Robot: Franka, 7 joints.
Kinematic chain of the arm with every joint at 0, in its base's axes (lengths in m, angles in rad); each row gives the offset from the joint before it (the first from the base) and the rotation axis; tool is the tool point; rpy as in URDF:
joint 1: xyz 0 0 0.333 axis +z
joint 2: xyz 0 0 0 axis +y
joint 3: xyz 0 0 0.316 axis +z
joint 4: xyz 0.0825 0 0 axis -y
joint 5: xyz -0.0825 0 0.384 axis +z
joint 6: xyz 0 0 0 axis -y
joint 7: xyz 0.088 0 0 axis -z
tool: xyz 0 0 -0.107 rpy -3.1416 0 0
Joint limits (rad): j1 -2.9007..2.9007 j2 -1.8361..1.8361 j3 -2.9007..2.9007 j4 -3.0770..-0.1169 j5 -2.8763..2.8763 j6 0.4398..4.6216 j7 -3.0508..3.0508
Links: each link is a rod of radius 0.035 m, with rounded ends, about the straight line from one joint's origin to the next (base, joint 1, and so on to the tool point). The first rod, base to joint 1, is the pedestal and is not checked.
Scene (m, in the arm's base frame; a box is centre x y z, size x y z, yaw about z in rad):
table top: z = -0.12
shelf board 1: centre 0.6 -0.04 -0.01 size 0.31 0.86 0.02 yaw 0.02
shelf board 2: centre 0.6 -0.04 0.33 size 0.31 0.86 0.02 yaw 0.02
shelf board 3: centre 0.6 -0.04 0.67 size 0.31 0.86 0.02 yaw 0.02
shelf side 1: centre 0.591 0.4 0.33 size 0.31 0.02 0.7 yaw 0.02
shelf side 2: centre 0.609 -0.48 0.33 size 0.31 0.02 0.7 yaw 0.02
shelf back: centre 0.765 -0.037 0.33 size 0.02 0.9 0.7 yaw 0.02
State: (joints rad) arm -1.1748 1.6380 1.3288 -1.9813 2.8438 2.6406 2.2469
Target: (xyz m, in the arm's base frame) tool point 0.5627 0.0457 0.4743
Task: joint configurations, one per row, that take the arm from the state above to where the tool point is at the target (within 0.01 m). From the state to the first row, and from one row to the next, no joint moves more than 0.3 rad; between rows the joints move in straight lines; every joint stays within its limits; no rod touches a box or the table.
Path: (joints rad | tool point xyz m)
1: -1.3759 1.5390 1.2746 -2.2685 2.8512 2.8232 2.2469 | 0.4666 0.0739 0.1744
2: -1.5770 1.4400 1.2205 -2.5556 2.8586 3.0058 2.2469 | 0.3416 0.0732 0.1756
3: -1.6194 1.5458 1.4743 -2.5736 2.8645 3.0001 2.2469 | 0.3647 0.0813 0.2758
4: -1.6618 1.6516 1.7282 -2.5915 2.8704 2.9944 2.2469 | 0.3634 0.0693 0.3785
5: -1.7042 1.7574 1.9821 -2.6095 2.8763 2.9887 2.2469 | 0.3368 0.0412 0.4743
6: -1.4893 1.6553 1.9063 -2.3335 2.8721 2.8172 2.2469 | 0.4540 0.0383 0.4786
7: -1.2743 1.5533 1.8306 -2.0576 2.8679 2.6457 2.2469 | 0.5627 0.0457 0.4743

